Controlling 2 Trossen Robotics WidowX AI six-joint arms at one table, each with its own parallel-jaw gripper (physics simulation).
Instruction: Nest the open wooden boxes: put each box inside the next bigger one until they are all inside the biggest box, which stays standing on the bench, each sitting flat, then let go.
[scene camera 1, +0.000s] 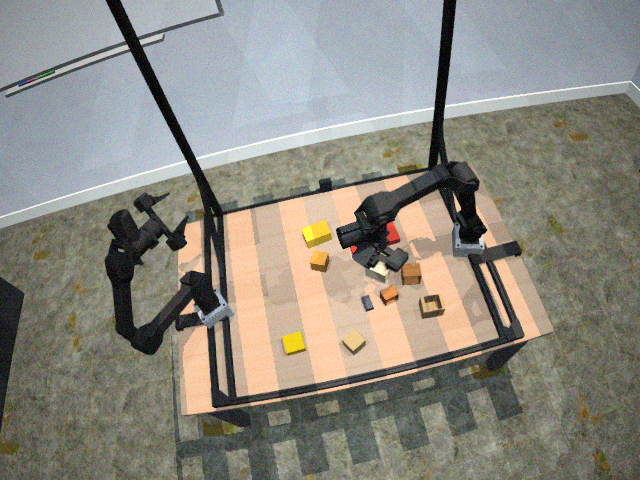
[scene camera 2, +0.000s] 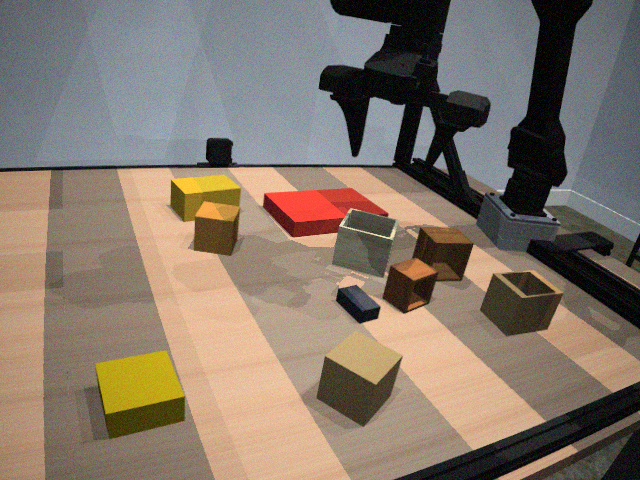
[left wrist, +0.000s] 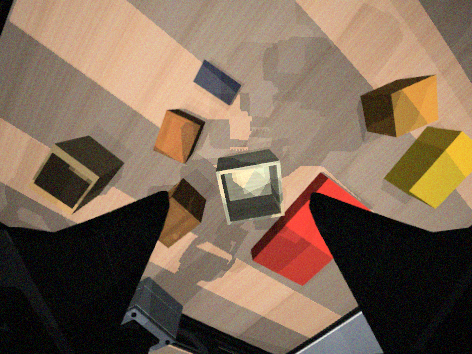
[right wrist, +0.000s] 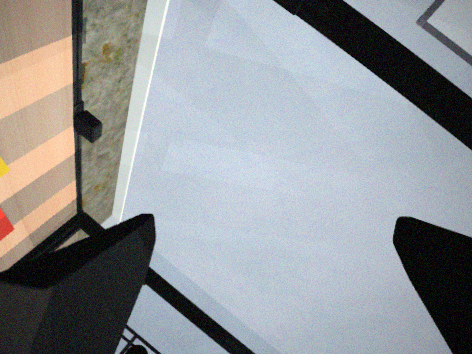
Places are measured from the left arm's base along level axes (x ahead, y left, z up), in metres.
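Pixels of known places: left gripper, between the fingertips: (scene camera 2: 388, 166) (left wrist: 240, 199); right gripper, between the fingertips: (scene camera 1: 178, 204) (right wrist: 275, 228); left arm's base, origin of its link: (scene camera 1: 469, 235) (scene camera 2: 522, 207) (left wrist: 133, 336); right arm's base, origin of its link: (scene camera 1: 209, 304).
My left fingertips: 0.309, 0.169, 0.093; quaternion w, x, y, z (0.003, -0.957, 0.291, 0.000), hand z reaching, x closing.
For each thing: its top centre in the pictures, then the offset to it from my left fingertips, as dx, dy, dz.
- grey-green open box, centre of its top: (left wrist: 252, 194) (scene camera 2: 370, 223) (scene camera 1: 379, 262) -0.008, -0.050, -0.097
- olive open box, centre of its top: (scene camera 2: 528, 283) (left wrist: 62, 182) (scene camera 1: 432, 302) -0.182, +0.081, -0.099
- brown box, centre of its top: (left wrist: 170, 224) (scene camera 2: 447, 235) (scene camera 1: 411, 269) -0.112, -0.029, -0.095
- small reddish-brown box, centre of its top: (left wrist: 176, 138) (scene camera 2: 414, 268) (scene camera 1: 389, 292) -0.044, +0.049, -0.107
- red block, centre of its top: (scene camera 2: 326, 203) (left wrist: 314, 239) (scene camera 1: 371, 232) +0.030, -0.187, -0.129
- orange block, centre of its top: (scene camera 2: 218, 211) (left wrist: 415, 107) (scene camera 1: 318, 257) +0.196, -0.061, -0.104
- navy block, centre of its top: (scene camera 2: 359, 297) (left wrist: 217, 83) (scene camera 1: 367, 301) +0.024, +0.074, -0.137
A grey-green open box (scene camera 1: 379, 273) (scene camera 2: 361, 253) (left wrist: 247, 159) stands upright. My open, empty left gripper (scene camera 1: 381, 259) (scene camera 2: 392, 159) (left wrist: 239, 195) hangs above it, fingers apart. An olive open box (scene camera 1: 432, 311) (scene camera 2: 516, 312) (left wrist: 100, 160) stands upright at the right. A brown box (scene camera 1: 411, 273) (scene camera 2: 443, 245) (left wrist: 180, 222) and a small reddish-brown box (scene camera 1: 389, 293) (scene camera 2: 408, 284) (left wrist: 176, 136) lie on their sides. A tan box or block (scene camera 1: 354, 341) (scene camera 2: 361, 361) is in front; its opening does not show. My right gripper (scene camera 1: 177, 206) (right wrist: 275, 228) is open and empty, off the left table edge.
A red block (scene camera 1: 392, 233) (scene camera 2: 310, 209) (left wrist: 305, 240) lies behind the grey-green box. A yellow block (scene camera 1: 316, 234) (scene camera 2: 206, 193) (left wrist: 435, 167) stands behind an orange block (scene camera 1: 319, 260) (scene camera 2: 216, 229) (left wrist: 412, 107). Another yellow block (scene camera 1: 294, 343) (scene camera 2: 139, 384) is at front left. A navy block (scene camera 1: 367, 302) (scene camera 2: 357, 303) (left wrist: 217, 82) lies centrally.
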